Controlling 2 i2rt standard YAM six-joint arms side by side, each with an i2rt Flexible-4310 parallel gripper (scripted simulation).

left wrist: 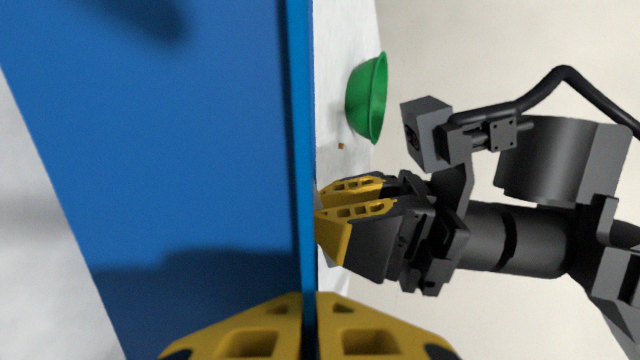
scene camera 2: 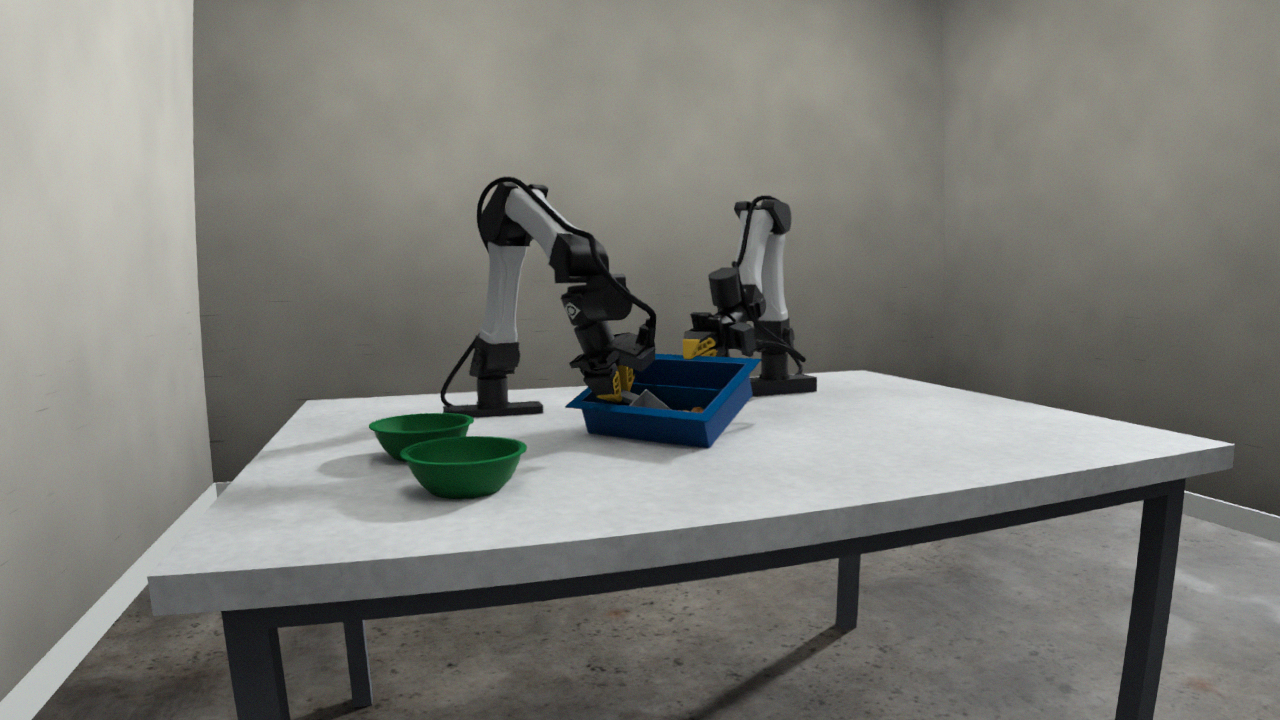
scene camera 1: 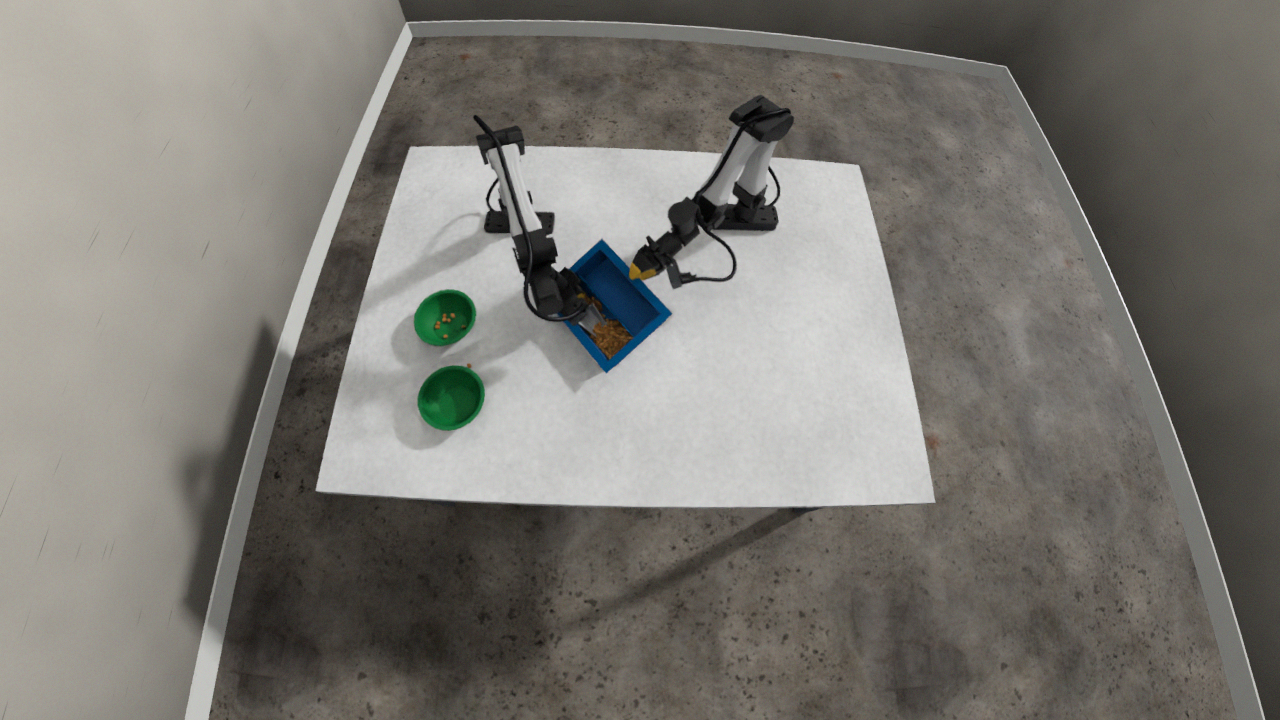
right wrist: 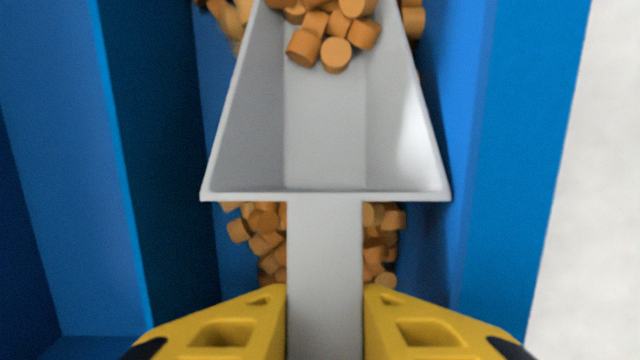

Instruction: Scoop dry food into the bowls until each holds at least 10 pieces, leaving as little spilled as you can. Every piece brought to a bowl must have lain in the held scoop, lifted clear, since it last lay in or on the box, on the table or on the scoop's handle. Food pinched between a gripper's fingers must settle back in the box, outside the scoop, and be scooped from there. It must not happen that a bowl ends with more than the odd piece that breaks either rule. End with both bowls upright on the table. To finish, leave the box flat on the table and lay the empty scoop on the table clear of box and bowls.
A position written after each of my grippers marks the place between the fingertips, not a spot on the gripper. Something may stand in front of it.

I see my left gripper [scene camera 2: 686, 360], my right gripper [scene camera 2: 621, 399], a grey scoop [right wrist: 323, 143], a blue box [scene camera 2: 681, 384], a green bowl [scene camera 2: 427, 426] and a green bowl [scene camera 2: 441, 472].
The blue box is seen too in the left wrist view [left wrist: 180, 147], in scene camera 1 [scene camera 1: 630, 304] and in the right wrist view [right wrist: 111, 239]. My left gripper is seen too in the left wrist view [left wrist: 311, 306] and in scene camera 1 [scene camera 1: 630, 278]. My right gripper also shows in the left wrist view [left wrist: 305, 213] and in the right wrist view [right wrist: 324, 298].
